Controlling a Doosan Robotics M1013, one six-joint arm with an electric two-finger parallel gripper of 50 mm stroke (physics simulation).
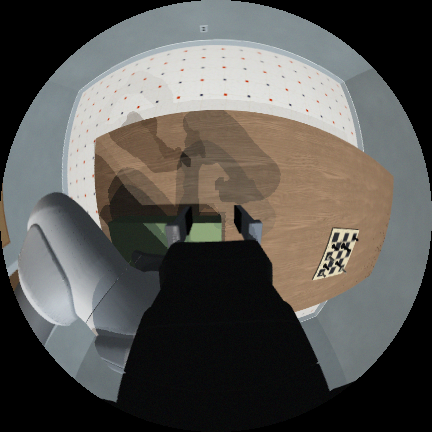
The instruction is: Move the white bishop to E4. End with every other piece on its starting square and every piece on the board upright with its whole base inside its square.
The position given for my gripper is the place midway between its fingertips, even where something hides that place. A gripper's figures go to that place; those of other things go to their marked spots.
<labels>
My gripper [212, 214]: 17 cm from the lens. A chessboard [337, 236]: 57 cm from the lens.
</labels>
